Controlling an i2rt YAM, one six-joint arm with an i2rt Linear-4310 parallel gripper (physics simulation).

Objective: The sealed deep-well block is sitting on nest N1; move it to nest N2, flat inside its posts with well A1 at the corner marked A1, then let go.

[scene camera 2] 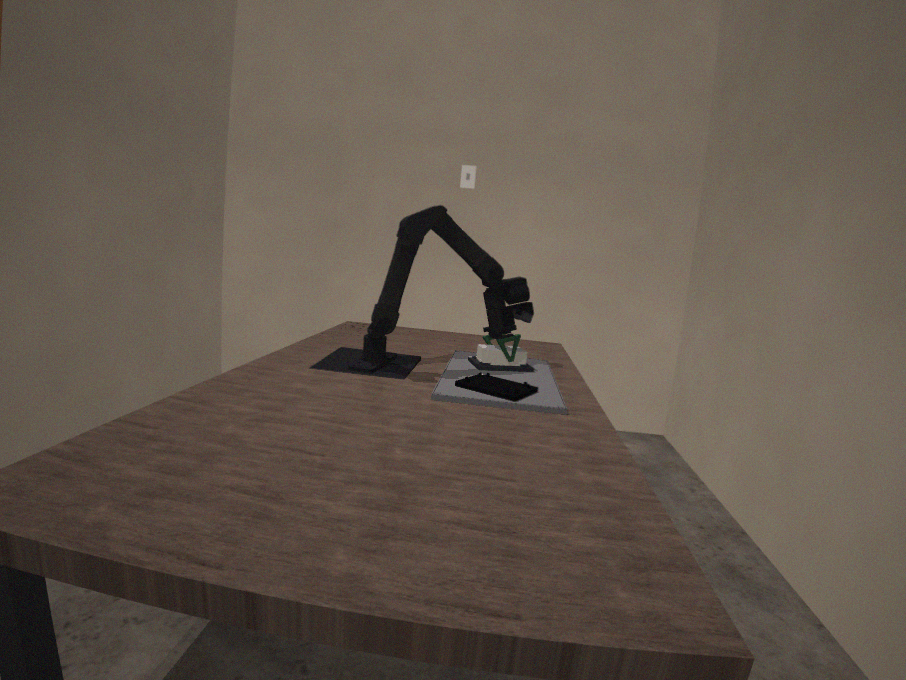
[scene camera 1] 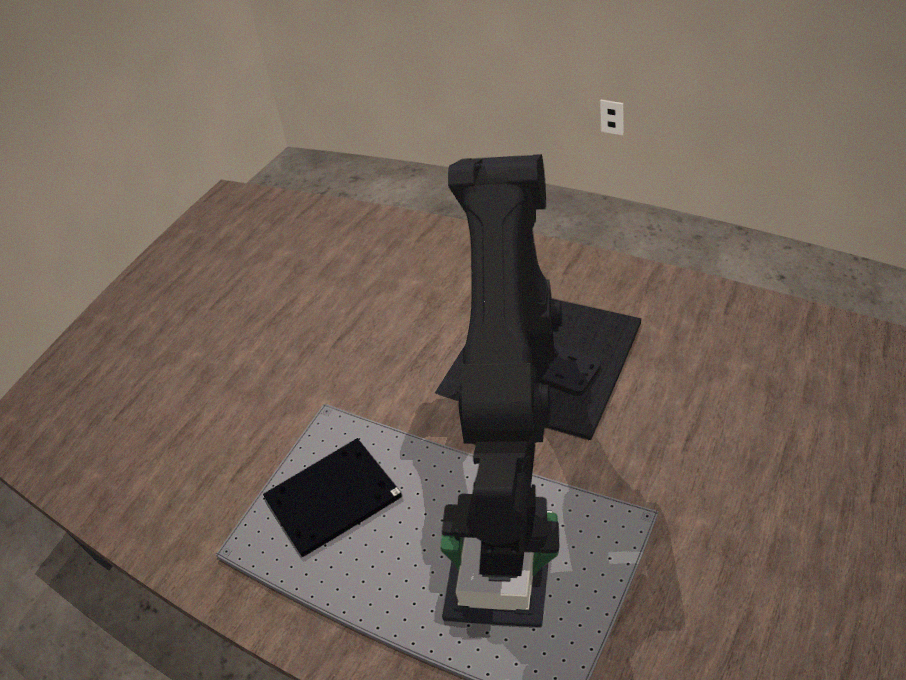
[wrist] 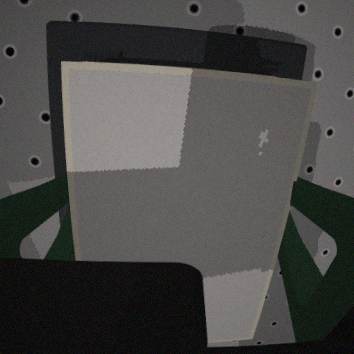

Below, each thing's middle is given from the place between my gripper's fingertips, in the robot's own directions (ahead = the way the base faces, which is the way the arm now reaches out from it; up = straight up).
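The black nest plate [scene camera 1: 316, 505] sits 20 mm ahead of my hand, 260 mm to the right of it and 10 mm below it. As for the white block [scene camera 1: 473, 590], it is 10 mm behind my hand and 10 mm above it. And then there is the grey perforated plate [scene camera 1: 388, 575]: my hand is 100 mm to the left of it, and 30 mm above it.
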